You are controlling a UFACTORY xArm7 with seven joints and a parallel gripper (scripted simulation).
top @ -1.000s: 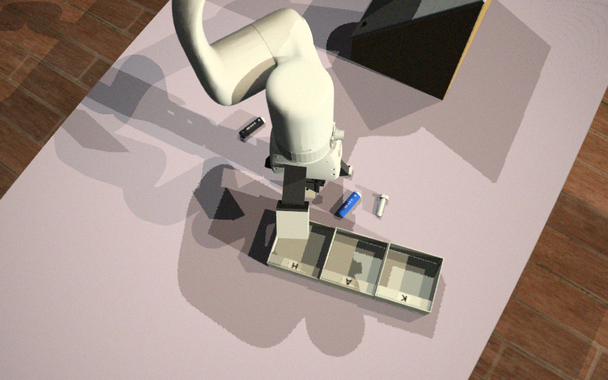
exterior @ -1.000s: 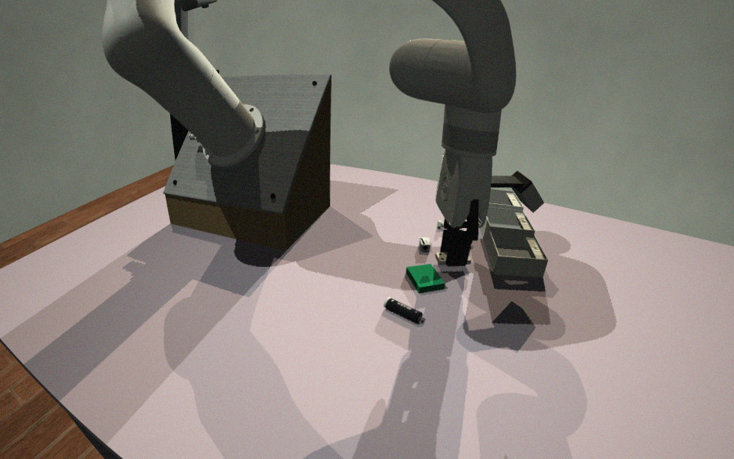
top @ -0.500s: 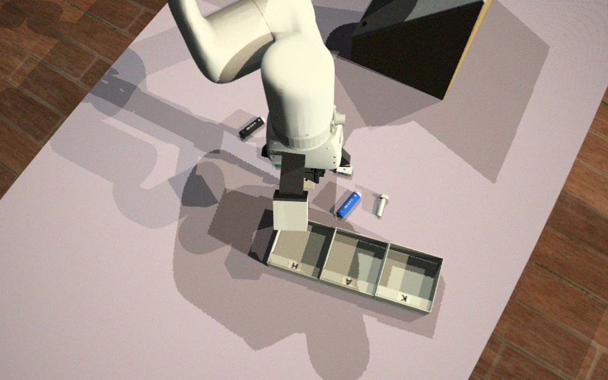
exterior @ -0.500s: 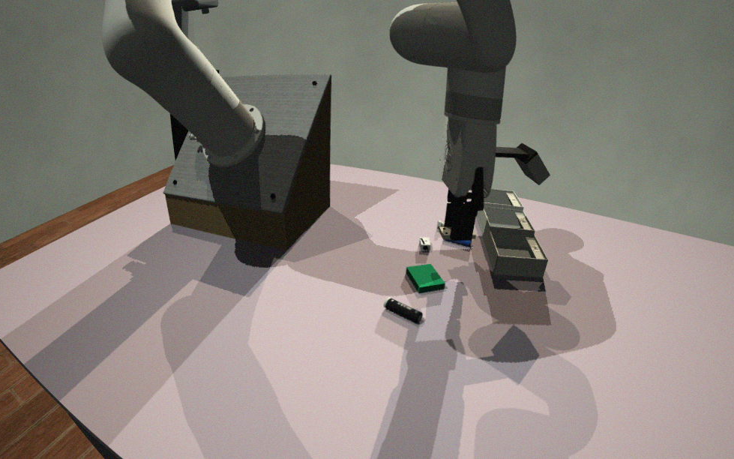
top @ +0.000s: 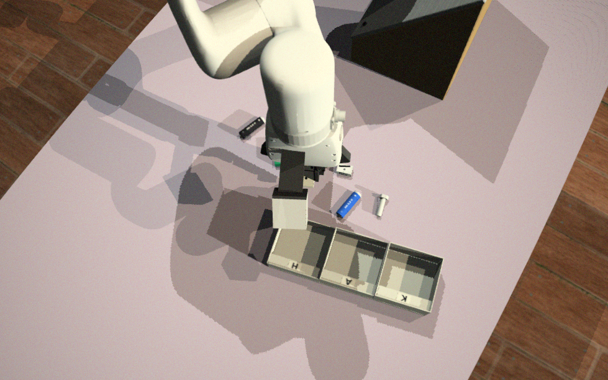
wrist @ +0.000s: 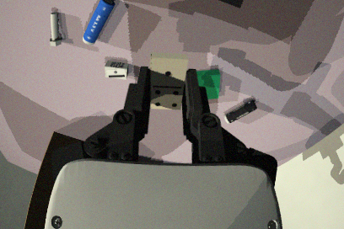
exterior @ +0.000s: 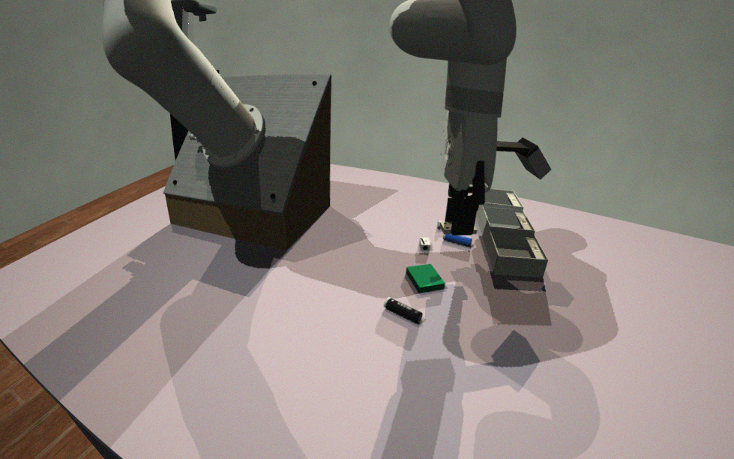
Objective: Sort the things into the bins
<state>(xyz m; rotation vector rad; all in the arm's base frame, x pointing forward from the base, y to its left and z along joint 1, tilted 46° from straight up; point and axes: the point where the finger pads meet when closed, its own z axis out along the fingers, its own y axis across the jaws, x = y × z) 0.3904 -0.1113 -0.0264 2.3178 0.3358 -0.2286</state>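
Right now my hand is 9 cm short of the three-part bin row, 12 cm to the right of it and 6 cm above it. The rest, counted from my hand: domino: 2 cm below; then white pencil sharpener: 5 cm behind, 4 cm to the left, 7 cm below; then green block: 4 cm behind, 5 cm to the right, 8 cm below.
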